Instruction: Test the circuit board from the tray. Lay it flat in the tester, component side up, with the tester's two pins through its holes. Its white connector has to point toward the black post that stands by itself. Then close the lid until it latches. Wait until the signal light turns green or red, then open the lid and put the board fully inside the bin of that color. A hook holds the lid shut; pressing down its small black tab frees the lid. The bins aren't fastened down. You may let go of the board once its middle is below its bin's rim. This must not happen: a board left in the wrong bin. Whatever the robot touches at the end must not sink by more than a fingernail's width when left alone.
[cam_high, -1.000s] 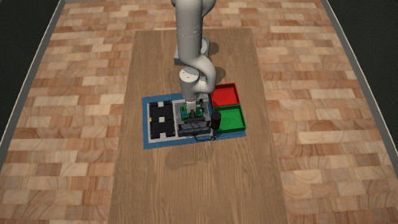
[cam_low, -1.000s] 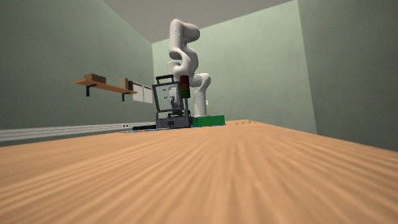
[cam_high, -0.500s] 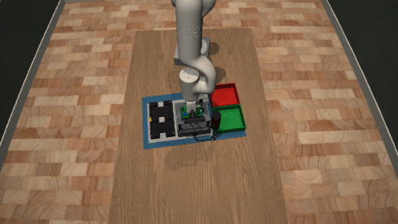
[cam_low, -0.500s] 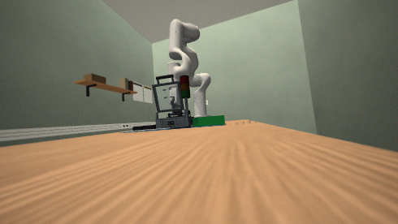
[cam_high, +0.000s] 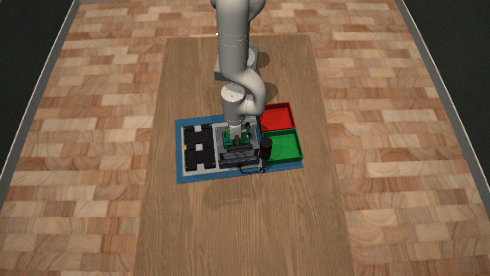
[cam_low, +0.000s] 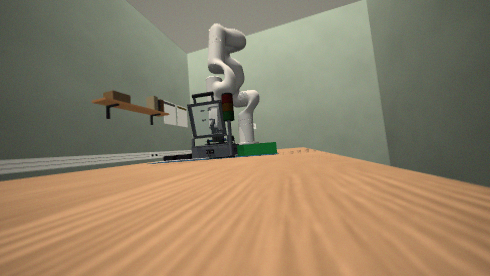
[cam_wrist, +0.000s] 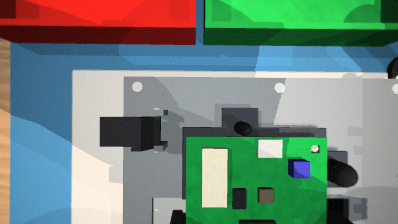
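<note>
My gripper is now right at the green circuit board. The rest, counted from my hand: dark nest 1 cm ahead, 1 cm to the left, 1 cm below; tester lid 12 cm ahead, 2 cm to the left, 10 cm above; green bin 2 cm ahead, 20 cm to the left, 7 cm below.
</note>
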